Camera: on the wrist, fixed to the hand. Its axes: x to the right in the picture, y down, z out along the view.
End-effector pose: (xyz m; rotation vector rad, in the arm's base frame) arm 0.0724 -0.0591 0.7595 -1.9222 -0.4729 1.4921
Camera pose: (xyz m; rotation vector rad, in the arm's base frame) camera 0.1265 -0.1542 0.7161 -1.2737 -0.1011 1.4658
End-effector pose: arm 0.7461 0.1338 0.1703 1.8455 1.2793 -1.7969
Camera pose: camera 0.8633 0.1259 0.1618 -1.7325 -0.7124 2.3007
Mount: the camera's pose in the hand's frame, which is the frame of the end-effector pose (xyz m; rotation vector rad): -0.0137 0.0927 -0.0713 0.6628 -0.1243 -0.1060
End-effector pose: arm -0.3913 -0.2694 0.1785 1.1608 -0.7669 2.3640
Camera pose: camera -0.4777 -0.2977 0.1037 1.5592 0.0772 2.5425
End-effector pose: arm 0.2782 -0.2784 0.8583 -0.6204 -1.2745 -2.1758
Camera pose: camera 0.3405 -0.3765 0.8771 -0.4177 -1.9963 -1.6456
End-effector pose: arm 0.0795 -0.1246 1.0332 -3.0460 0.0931 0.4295
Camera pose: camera 0.0795 -0.2214 1.1003 -2.3575 0.0527 0.4645
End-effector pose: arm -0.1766 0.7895 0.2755 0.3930 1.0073 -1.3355
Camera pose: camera -0.1167 0.8742 0.2198 0.7474 0.4634 -1.7555
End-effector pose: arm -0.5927 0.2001 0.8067 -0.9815 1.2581 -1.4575
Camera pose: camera -0.6442 0.2274 0.7044 -0.6736 0.5648 -1.7049
